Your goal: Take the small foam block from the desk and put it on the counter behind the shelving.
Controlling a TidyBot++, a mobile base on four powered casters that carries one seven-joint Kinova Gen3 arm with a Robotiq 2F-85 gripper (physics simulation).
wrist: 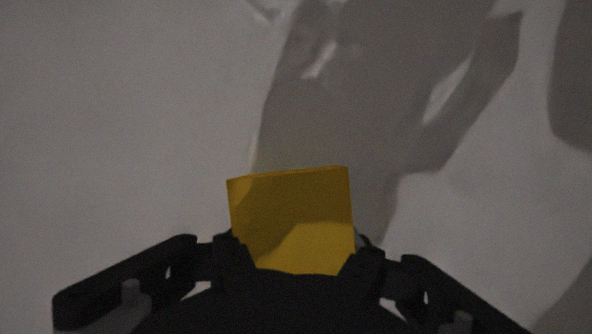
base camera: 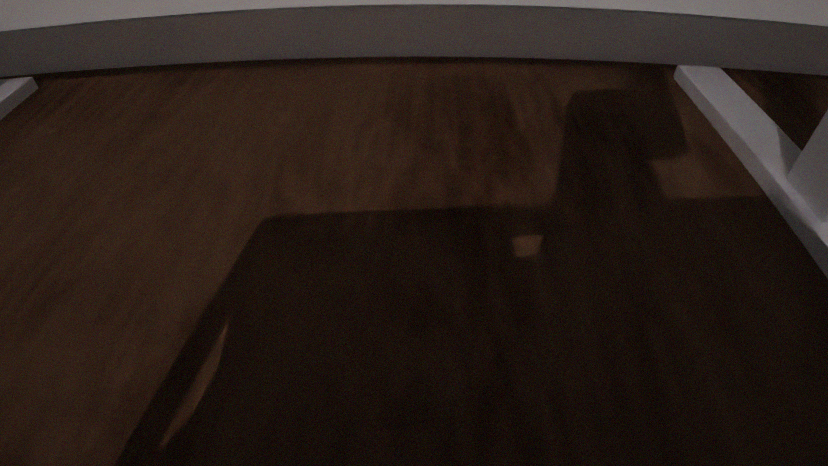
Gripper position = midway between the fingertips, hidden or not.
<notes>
In view: my gripper [wrist: 299, 235], a yellow foam block [wrist: 299, 221] and a desk [wrist: 459, 132].
The base camera view does not show the yellow foam block: it is out of frame.
</notes>
